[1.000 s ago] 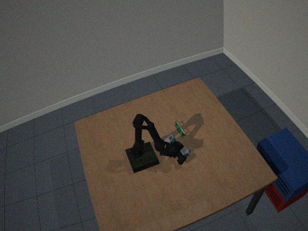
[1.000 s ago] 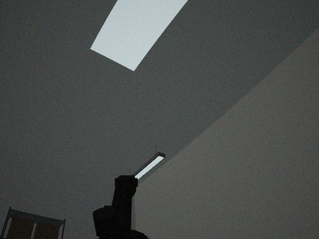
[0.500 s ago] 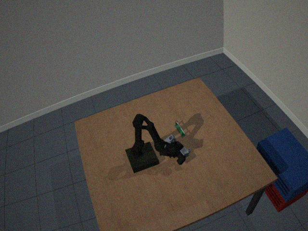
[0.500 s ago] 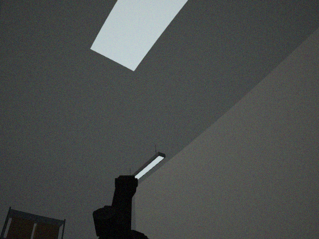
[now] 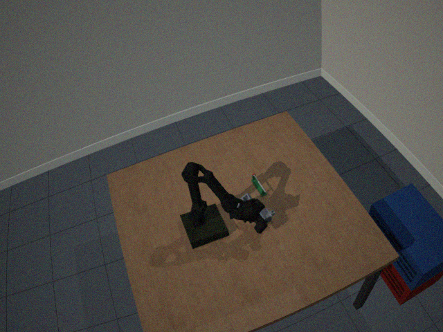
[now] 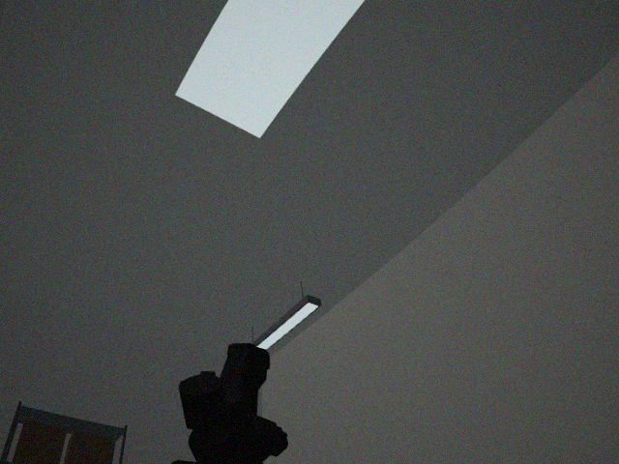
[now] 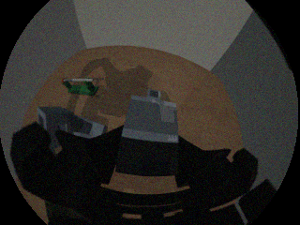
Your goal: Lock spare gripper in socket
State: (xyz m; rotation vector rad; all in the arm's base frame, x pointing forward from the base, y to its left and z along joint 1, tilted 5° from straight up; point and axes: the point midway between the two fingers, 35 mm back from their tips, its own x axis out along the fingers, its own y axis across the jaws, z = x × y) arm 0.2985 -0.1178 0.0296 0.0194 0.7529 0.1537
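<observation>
My gripper tip is now 6 cm past the grey mount and 12 cm to the right of it. From my gripper tip the other things lie so: spare gripper (1 cm above); then green pin cradle (6 cm ahead, 24 cm to the left, 2 cm below).
</observation>
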